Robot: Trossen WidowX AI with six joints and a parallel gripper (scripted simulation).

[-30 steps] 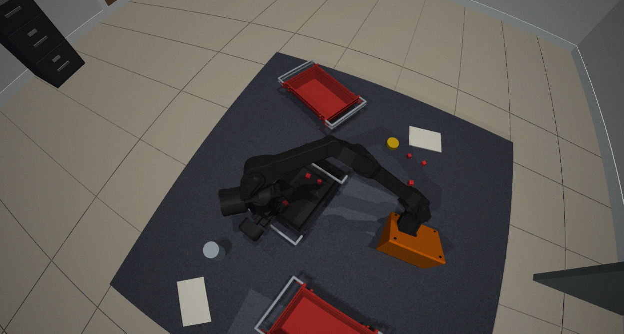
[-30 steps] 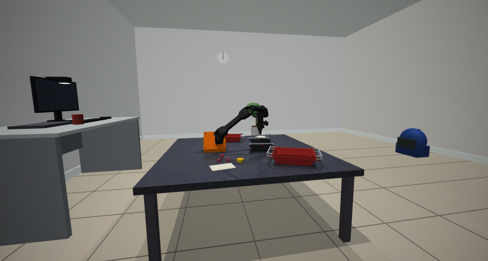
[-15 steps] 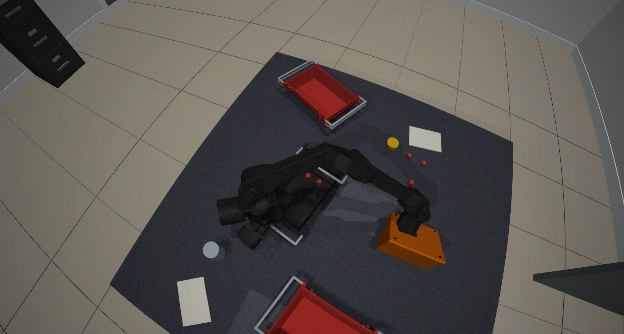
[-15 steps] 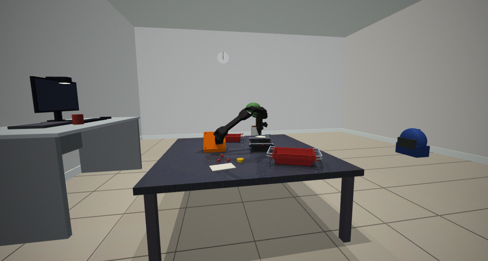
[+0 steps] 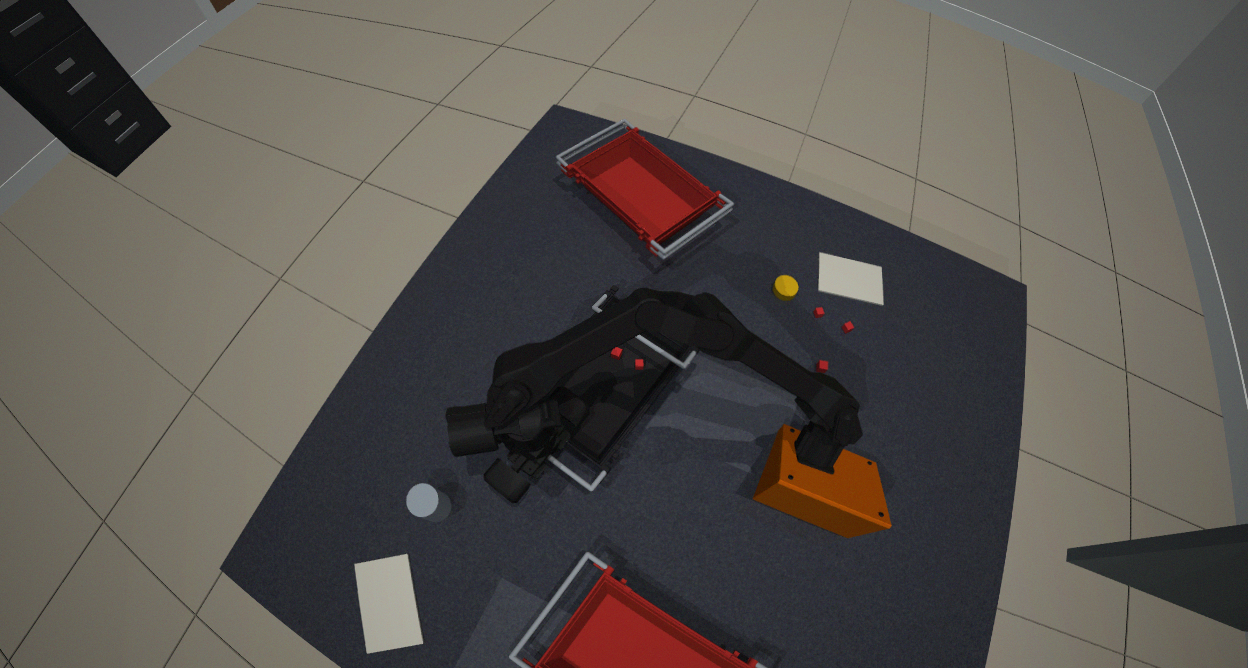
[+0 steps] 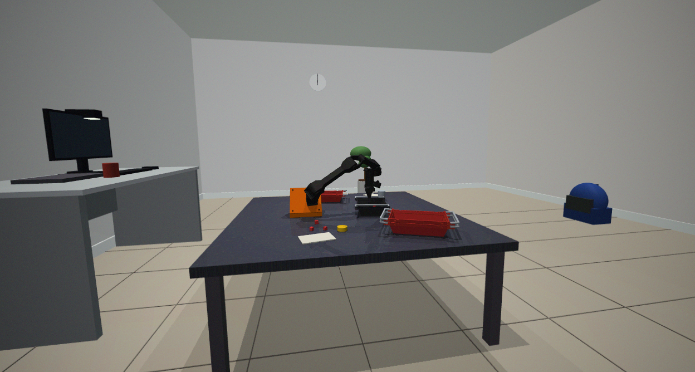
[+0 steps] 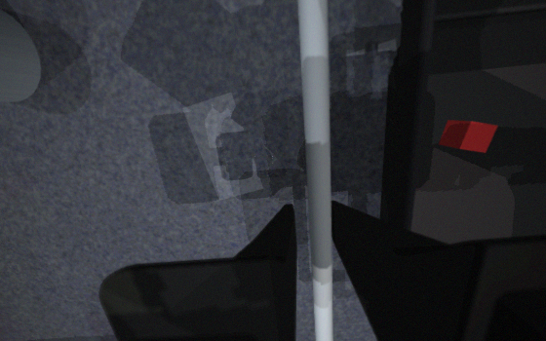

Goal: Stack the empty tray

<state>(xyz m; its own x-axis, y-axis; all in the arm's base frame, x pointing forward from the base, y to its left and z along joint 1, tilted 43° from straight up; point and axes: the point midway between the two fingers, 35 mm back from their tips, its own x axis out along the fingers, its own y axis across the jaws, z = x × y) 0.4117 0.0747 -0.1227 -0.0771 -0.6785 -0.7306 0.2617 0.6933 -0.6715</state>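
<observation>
My gripper tip is now 270 mm past the red tray and 260 mm to the right of it. The rest, counted from my gripper tip: yellow disc (300 mm behind, 490 mm to the right, 30 mm below); then grey cylinder (150 mm ahead, 150 mm to the left, 10 mm below).
</observation>
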